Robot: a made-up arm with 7 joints.
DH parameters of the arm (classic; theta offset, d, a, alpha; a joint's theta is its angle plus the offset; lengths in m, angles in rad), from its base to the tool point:
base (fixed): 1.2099 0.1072 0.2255 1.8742
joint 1: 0 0.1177 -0.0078 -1.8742
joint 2: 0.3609 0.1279 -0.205 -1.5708
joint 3: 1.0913 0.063 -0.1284 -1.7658
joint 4: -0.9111 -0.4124 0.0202 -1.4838
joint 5: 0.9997 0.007 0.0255 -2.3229
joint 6: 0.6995 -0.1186 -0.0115 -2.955
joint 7: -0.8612 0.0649 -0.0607 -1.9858
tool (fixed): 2.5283 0.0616 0 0
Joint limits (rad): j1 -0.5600..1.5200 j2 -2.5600..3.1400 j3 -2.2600..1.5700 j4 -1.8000..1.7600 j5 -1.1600..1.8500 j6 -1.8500..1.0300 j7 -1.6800..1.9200
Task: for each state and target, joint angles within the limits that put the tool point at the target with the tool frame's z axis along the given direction. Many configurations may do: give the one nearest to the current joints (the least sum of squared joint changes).
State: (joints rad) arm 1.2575 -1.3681 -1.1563 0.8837 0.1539 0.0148 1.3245
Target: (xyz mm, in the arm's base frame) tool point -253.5 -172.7 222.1 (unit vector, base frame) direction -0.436 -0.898 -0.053
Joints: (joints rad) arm 0.9355 -1.0076 -1.3523 0.4798 0.1466 0.1477 1.2037
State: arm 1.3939 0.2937 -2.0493 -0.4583 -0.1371 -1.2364 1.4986
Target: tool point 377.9 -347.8 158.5 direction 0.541 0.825 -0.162
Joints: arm 0.5605 1.2048 -1.7984 -0.5339 -0.1656 -1.4701 1.8824
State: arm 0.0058 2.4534 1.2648 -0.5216 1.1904 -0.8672 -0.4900
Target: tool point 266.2 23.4 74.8 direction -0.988 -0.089 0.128
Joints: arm -0.3976 2.7514 0.8039 0.0078 0.4080 -1.3367 0.0973
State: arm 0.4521 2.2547 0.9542 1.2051 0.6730 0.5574 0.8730
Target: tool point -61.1 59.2 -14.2 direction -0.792 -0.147 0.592
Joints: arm 0.6818 2.2643 0.6803 0.6133 1.3653 0.3461 0.9659
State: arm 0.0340 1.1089 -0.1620 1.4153 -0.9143 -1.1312 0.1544
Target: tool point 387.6 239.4 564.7 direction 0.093 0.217 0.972
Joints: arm -0.2468 1.3505 -0.3720 1.7507 -0.6389 -1.3077 0.2672
